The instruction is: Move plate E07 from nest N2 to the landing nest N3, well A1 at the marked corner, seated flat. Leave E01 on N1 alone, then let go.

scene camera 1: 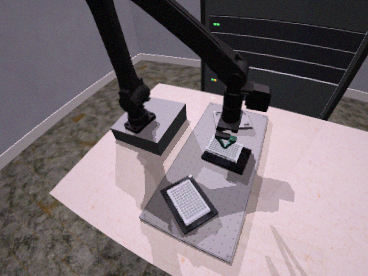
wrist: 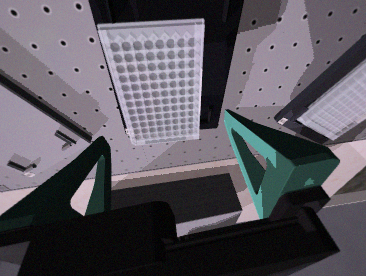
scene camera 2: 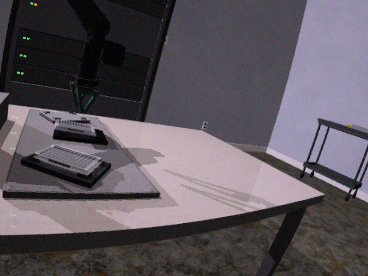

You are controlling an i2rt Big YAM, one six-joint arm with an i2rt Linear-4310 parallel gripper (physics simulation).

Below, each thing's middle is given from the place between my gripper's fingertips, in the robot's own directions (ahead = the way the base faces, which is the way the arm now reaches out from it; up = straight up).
Right now the black nest (wrist: 220, 33) is 10 mm ahead of my hand, 10 mm to the right of it and 70 mm below it.
